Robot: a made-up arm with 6 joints.
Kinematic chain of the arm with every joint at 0, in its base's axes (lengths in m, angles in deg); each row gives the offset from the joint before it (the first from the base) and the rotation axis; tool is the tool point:
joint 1: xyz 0 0 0.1 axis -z
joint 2: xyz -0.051 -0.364 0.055 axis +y
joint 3: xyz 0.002 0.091 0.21 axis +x
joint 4: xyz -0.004 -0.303 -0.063 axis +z
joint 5: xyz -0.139 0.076 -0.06 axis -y
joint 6: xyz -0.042 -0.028 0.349 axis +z
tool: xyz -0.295 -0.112 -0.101
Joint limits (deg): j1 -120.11..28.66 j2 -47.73..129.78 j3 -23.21..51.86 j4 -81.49..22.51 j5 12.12..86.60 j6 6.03..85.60
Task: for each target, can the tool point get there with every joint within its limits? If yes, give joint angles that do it. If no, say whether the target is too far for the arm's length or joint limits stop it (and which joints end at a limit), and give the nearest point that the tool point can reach.
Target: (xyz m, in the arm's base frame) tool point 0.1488 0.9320 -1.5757
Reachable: no: too far | nearest point 0.2981 0.2950 -0.4151 | short by 1.332 m
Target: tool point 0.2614 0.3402 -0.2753
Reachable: no: joint limits stop it (at a limit: joint 1, joint 2, joint 3, joint 4, joint 5) | nearest point 0.3113 0.3301 -0.3945 | short by 0.130 m
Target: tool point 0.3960 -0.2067 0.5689
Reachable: yes | joints -101.76 46.91 12.06 -51.68 44.03 40.45
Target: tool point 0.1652 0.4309 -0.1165
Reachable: no: joint limits stop it (at a limit: joint 2, joint 3, joint 4, joint 5, joint 6) | nearest point 0.1459 0.3807 0.0382 | short by 0.164 m
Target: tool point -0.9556 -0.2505 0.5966
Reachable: no: joint limits stop it (at a limit: joint 1, joint 3, joint 5, joint 6) | nearest point -0.8545 -0.3085 0.5195 | short by 0.140 m
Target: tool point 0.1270 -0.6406 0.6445
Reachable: yes | joints -11.91 108.55 -0.21 -9.73 73.84 19.28
